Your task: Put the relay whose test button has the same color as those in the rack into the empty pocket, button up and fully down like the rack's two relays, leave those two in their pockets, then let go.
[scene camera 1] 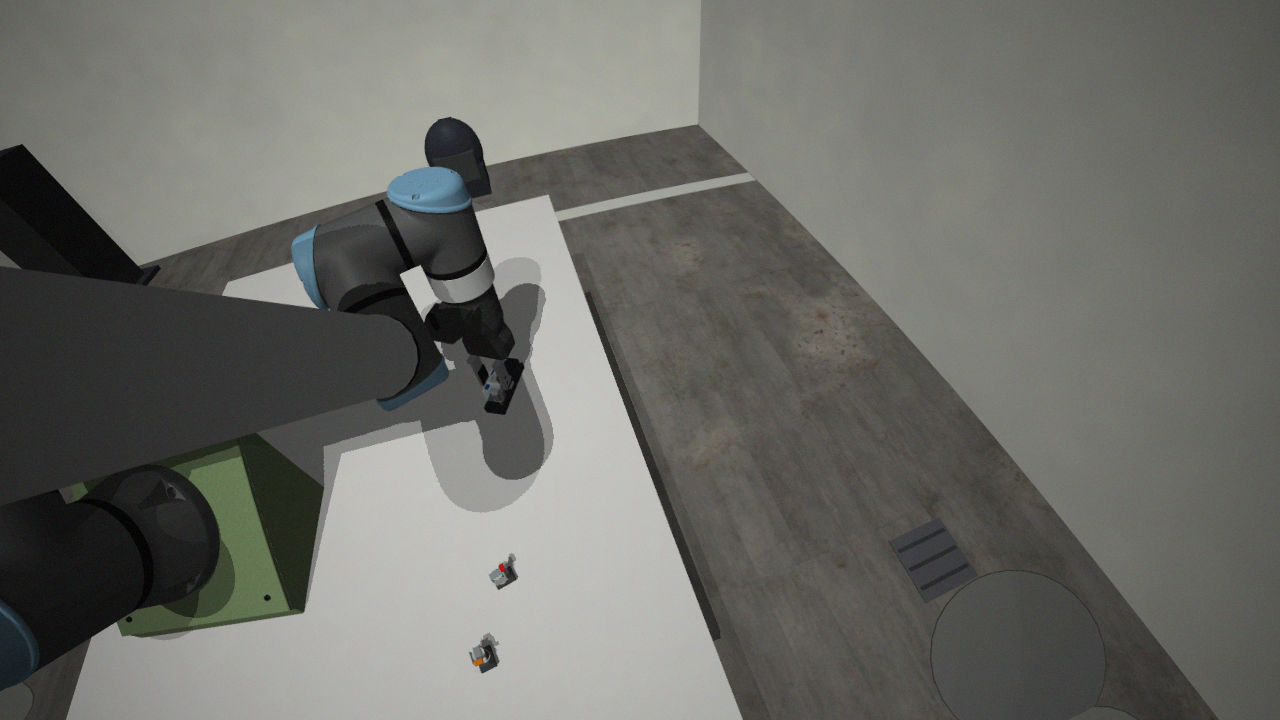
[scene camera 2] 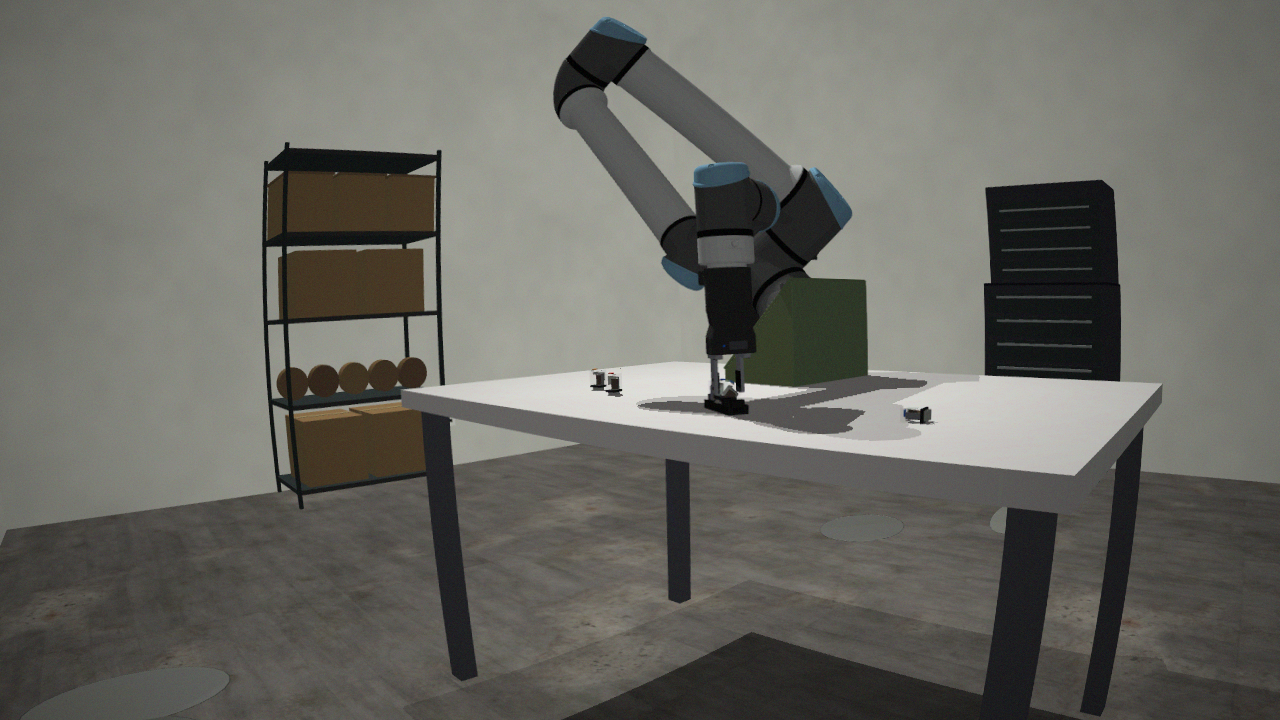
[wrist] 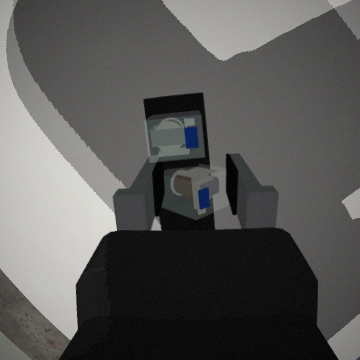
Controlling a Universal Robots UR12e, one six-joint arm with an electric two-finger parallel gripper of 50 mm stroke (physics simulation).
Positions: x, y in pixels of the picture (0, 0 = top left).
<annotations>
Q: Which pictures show my gripper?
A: Scene camera 1, scene camera 2 and the wrist view: all of them.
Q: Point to a blue-button relay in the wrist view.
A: At 176, 135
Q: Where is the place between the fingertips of my gripper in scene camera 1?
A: At 495, 382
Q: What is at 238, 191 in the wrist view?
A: My gripper.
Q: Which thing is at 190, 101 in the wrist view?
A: A black rack.
</annotations>
